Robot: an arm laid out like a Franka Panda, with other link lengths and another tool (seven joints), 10 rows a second.
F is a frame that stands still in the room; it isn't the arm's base.
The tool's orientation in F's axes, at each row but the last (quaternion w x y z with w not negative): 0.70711, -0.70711, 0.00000, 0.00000; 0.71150, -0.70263, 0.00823, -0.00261; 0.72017, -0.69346, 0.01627, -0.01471; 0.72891, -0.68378, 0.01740, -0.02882; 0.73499, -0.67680, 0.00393, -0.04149; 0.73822, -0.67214, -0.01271, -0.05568; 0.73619, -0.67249, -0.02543, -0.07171; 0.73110, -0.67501, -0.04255, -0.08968
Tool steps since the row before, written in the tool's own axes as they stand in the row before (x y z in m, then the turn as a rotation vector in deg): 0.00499, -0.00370, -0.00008, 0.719, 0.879, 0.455; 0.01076, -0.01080, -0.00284, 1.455, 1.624, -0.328; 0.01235, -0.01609, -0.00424, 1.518, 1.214, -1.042; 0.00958, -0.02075, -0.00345, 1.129, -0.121, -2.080; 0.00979, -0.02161, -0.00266, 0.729, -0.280, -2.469; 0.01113, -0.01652, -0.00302, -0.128, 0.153, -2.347; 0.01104, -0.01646, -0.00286, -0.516, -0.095, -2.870; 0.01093, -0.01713, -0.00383, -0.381, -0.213, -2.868
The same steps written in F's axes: 0.00499, -0.00008, 0.00370, 0.719, 0.455, -0.879; 0.01080, -0.00314, 0.01068, 1.437, -0.330, -1.640; 0.01217, -0.00538, 0.01588, 1.469, -1.061, -1.257; 0.00896, -0.00538, 0.02062, 0.989, -2.153, 0.003; 0.00839, -0.00503, 0.02178, 0.558, -2.526, 0.108; 0.00925, -0.00522, 0.01712, -0.244, -2.310, -0.389; 0.00844, -0.00503, 0.01745, -0.693, -2.823, -0.246; 0.00726, -0.00586, 0.01845, -0.582, -2.840, -0.105
